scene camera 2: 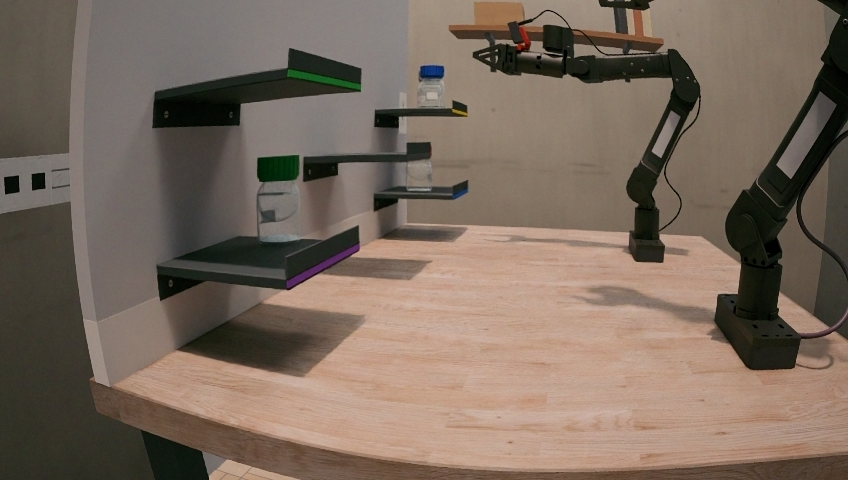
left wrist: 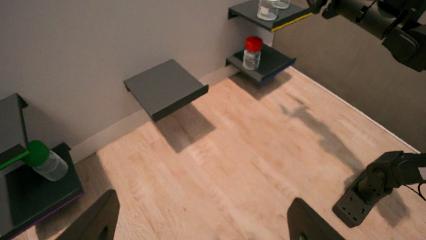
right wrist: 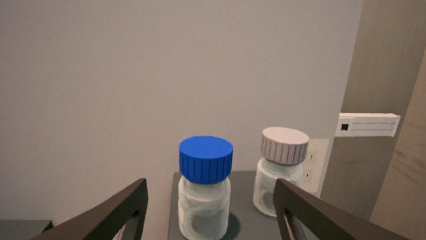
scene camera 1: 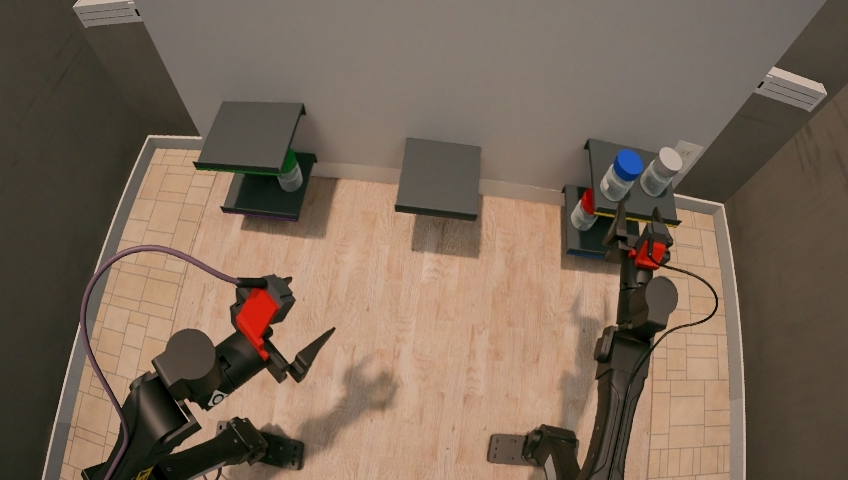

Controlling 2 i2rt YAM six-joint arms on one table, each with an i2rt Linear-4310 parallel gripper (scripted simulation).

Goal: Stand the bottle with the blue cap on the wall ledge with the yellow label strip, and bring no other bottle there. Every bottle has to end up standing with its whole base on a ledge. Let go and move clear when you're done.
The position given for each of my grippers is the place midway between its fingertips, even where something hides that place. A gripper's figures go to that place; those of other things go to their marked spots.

Labels:
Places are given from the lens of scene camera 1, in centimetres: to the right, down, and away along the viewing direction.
my left gripper (scene camera 1: 312,303): -14, 8, 60
blue-capped bottle (scene camera 1: 627,166): 36, -13, 79

